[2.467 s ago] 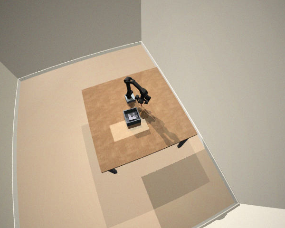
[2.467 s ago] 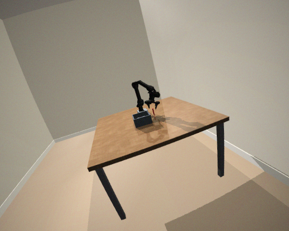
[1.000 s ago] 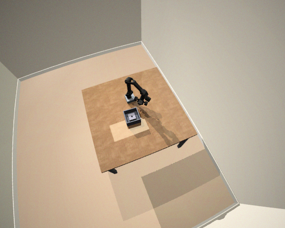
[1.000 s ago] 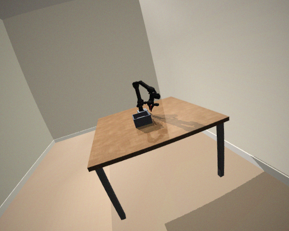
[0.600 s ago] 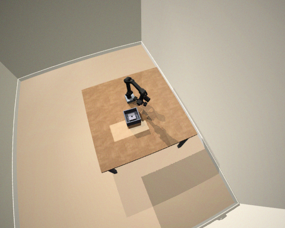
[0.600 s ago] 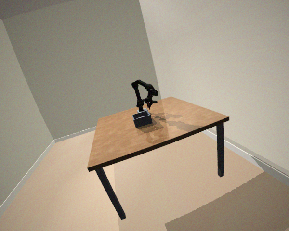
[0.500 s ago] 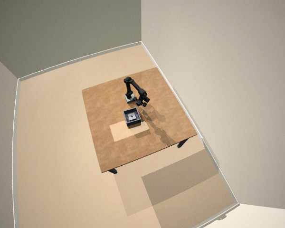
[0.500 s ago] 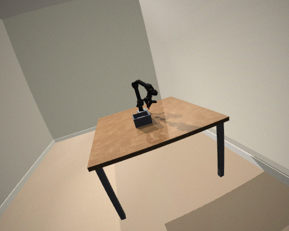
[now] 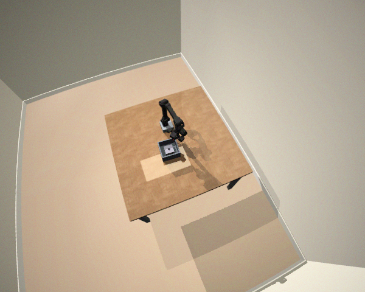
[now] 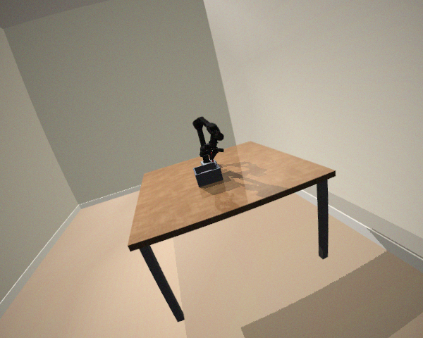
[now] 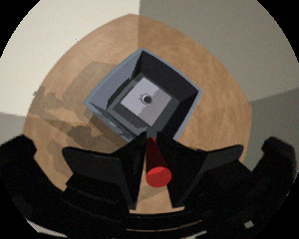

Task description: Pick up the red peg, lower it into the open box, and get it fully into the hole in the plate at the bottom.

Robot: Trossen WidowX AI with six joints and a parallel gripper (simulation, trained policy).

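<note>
The grey box is 110 mm below my gripper tip, 60 mm to the right of it and 40 mm ahead of it. Also, from my gripper tip: red peg 20 mm above, 10 mm to the left, 10 mm behind.
</note>
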